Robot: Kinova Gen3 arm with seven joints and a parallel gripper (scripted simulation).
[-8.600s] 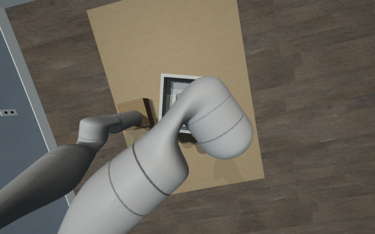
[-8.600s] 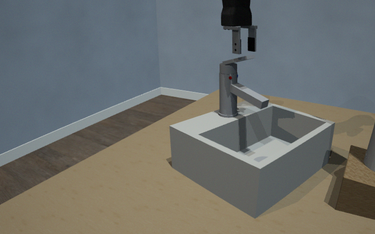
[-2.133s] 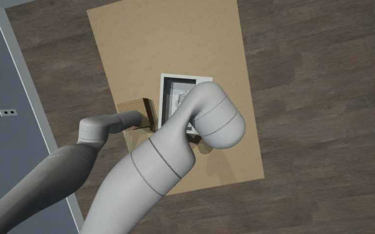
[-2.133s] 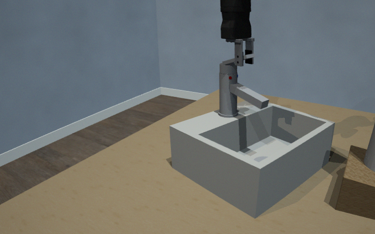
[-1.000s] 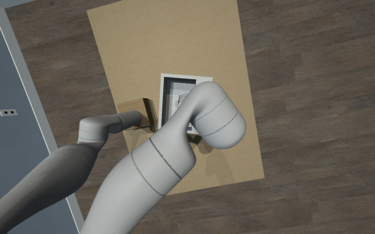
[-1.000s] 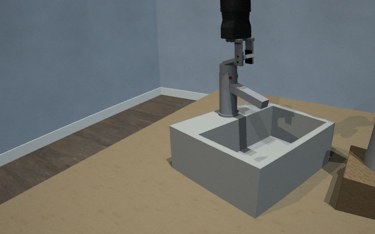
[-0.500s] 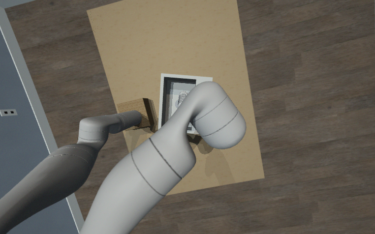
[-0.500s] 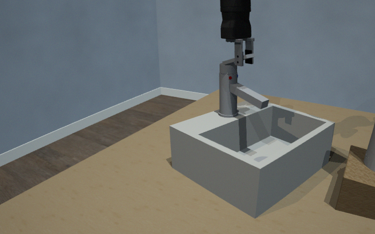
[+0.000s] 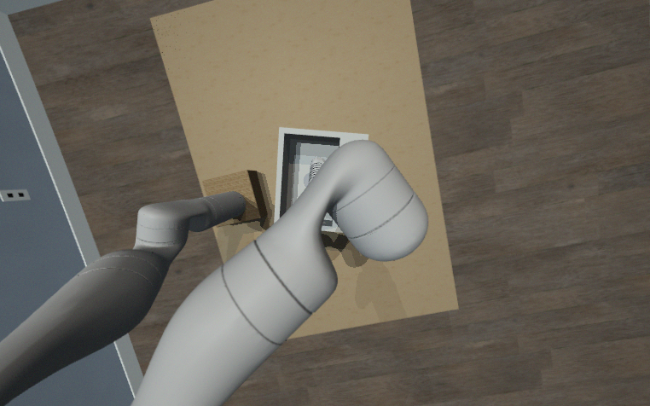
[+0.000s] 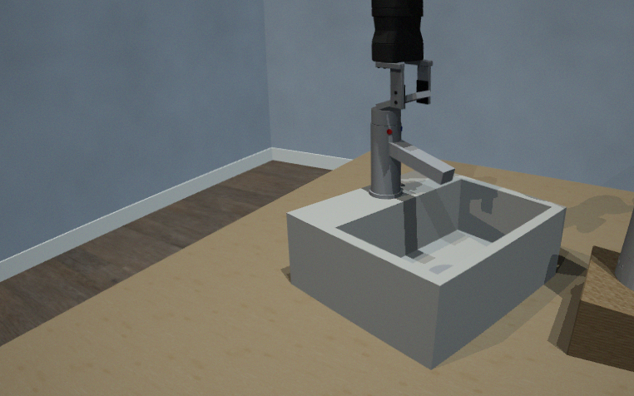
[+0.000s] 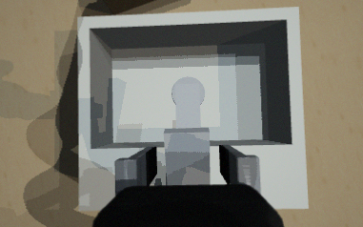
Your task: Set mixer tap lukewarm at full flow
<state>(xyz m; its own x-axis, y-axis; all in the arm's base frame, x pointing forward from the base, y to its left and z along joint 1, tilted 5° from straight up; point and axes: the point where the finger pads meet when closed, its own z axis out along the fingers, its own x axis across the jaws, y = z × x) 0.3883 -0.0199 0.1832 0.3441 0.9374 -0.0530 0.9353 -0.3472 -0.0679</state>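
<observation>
Right now my hand is 10 mm to the left of the flat lever, 10 mm short of it and 10 mm above it. The rest, counted from my hand: grey square sink (250 mm below, 60 mm behind, 20 mm to the left); grey mixer tap (60 mm below, 30 mm ahead, 10 mm to the right).
</observation>
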